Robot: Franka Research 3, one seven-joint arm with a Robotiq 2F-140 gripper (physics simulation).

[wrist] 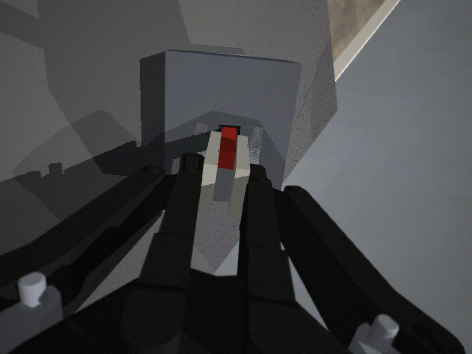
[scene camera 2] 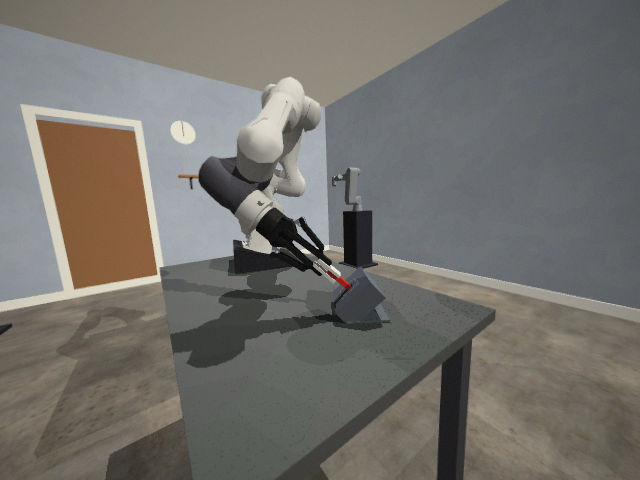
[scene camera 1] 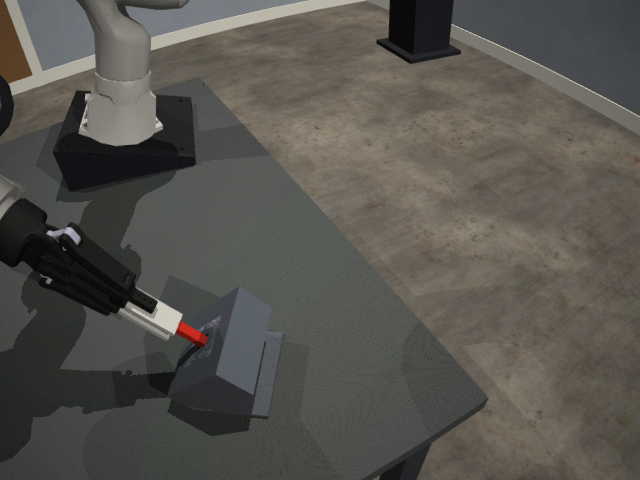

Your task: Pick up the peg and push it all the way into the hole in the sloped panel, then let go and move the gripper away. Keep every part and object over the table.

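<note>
The red peg (scene camera 1: 191,334) (scene camera 2: 339,280) (wrist: 228,147) is held between the pale fingertips of my gripper (scene camera 1: 154,313) (scene camera 2: 327,271) (wrist: 226,152), which is shut on it. The peg is tilted, pointing down at the sloped face of the grey panel block (scene camera 1: 242,342) (scene camera 2: 360,298) (wrist: 230,85). Its far end is at the dark square hole (wrist: 222,127); a dark strip of the hole shows beyond the peg in the wrist view. How deep the end sits is hard to tell. A length of red shows between fingertips and panel.
The block stands on the dark table (scene camera 1: 341,289) (scene camera 2: 248,403), with a flat grey plate (scene camera 1: 269,372) (scene camera 2: 381,314) along its rear side. The table's edge and corner lie beyond it. The arm's black base (scene camera 1: 124,170) (scene camera 2: 253,260) stands at the table's far end.
</note>
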